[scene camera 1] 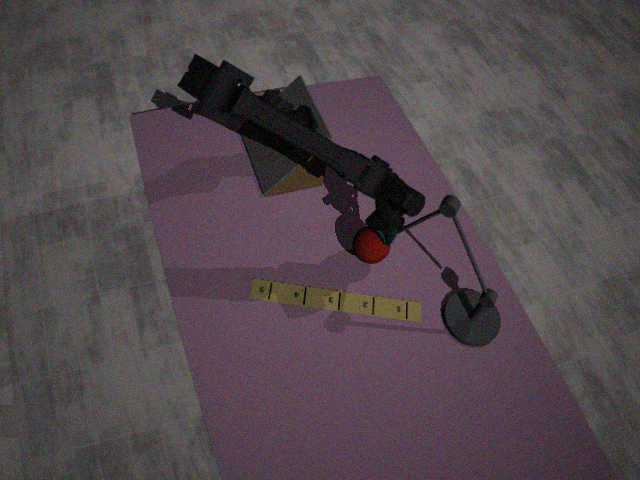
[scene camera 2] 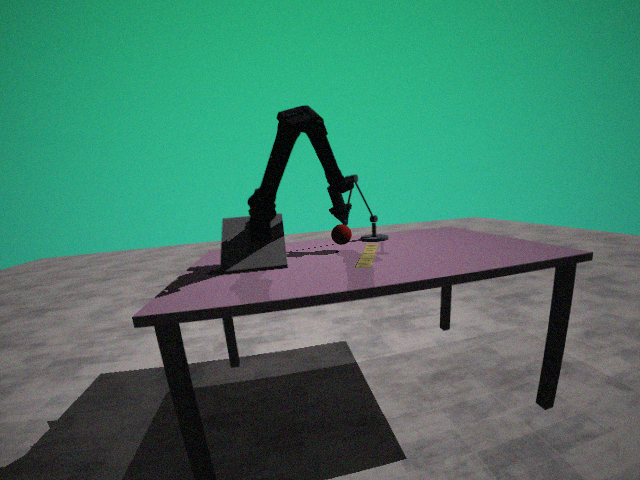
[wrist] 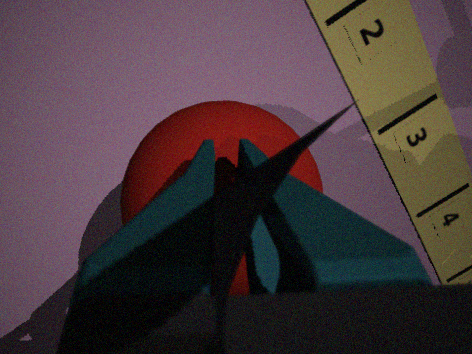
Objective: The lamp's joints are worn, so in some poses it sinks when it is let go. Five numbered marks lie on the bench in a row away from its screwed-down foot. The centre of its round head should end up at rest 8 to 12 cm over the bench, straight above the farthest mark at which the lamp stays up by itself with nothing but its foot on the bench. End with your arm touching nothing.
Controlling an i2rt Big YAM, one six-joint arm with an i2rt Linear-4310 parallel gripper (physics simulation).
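Places are measured from the arm's base along level axes (x right, y ahead, z up), in metres.
Where they show: gripper, between the fingertips: (scene camera 1: 388, 243) (scene camera 2: 346, 225) (wrist: 225, 153); arm's base, origin of its link: (scene camera 2: 260, 229).
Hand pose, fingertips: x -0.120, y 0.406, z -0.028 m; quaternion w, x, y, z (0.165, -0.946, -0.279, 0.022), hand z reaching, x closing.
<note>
Each offset is from my fingertips to the top centre of the thing. "pt": to the spot under its first point. Level surfaces: height alone.
The lamp's red round head @[pt dz -0.004, dx +0.043, dy -0.005 m] (scene camera 1: 371, 246) (scene camera 2: 341, 234) (wrist: 225, 117) hangs in the air over the bench, beside the numbered strip (scene camera 1: 286, 293) (scene camera 2: 367, 255) (wrist: 395, 65), on the arm base's side. My gripper (scene camera 1: 386, 235) (scene camera 2: 345, 220) (wrist: 225, 153) is shut on the lamp's upper rod @[pt dz +0.146, dx -0.034, dy +0.040 m] (scene camera 1: 422, 220) close above the head. The rod runs up to the elbow joint @[pt dz +0.242, dx -0.053, dy +0.078 m] (scene camera 1: 449, 206) (scene camera 2: 353, 178); the lower rod @[pt dz +0.126, dx -0.120, dy +0.135 m] (scene camera 1: 468, 251) (scene camera 2: 363, 198) goes down to the round foot @[pt dz -0.108, dx -0.181, dy +0.242 m] (scene camera 1: 473, 328) (scene camera 2: 379, 238). Mark 1 is nearest the foot, mark 5 farthest. The head's exact height cannot be told.
The arm's wedge-shaped base block (scene camera 1: 266, 165) (scene camera 2: 237, 232) stands on the pink bench @[dz -0.122 m] (scene camera 1: 361, 392) (scene camera 2: 491, 242), on the far side of the strip in scene camera 1. The bench's long edge runs close past the foot. Shadows of arm and lamp cross the bench and strip.
</note>
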